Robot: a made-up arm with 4 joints.
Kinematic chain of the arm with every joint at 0, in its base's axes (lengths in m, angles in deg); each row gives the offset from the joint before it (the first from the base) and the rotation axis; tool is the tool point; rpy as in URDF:
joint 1: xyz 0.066 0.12 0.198 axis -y
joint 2: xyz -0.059 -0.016 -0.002 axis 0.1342 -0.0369 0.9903
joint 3: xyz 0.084 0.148 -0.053 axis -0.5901 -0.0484 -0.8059
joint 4: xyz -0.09 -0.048 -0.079 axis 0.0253 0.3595 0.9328
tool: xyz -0.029 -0.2 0.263 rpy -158 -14.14 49.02
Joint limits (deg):
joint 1: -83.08..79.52
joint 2: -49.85..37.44
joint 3: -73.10..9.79
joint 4: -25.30..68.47
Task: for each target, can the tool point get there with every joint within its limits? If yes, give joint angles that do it. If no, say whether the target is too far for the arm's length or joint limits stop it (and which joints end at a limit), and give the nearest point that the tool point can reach.
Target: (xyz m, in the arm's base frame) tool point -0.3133 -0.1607 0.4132
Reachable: no: joint limits stop it (at a limit: joint 3, joint 4) | nearest point -0.1377 -0.0179 0.3136 | short by 0.247 m
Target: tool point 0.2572 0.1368 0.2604
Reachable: yes | joints 0.82 7.08 -17.44 56.41
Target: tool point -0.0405 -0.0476 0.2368
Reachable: yes | joints 26.07 14.59 -14.48 -15.84
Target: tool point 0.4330 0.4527 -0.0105
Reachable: no: joint limits stop it (at a limit: joint 3, joint 4) | nearest point 0.2634 0.3116 0.0858 | short by 0.241 m
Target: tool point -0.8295 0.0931 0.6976
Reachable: no: too far | nearest point -0.1720 0.1007 0.3308 | short by 0.753 m
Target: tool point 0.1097 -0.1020 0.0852
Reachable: yes | joints -31.74 -6.42 -62.47 -14.35
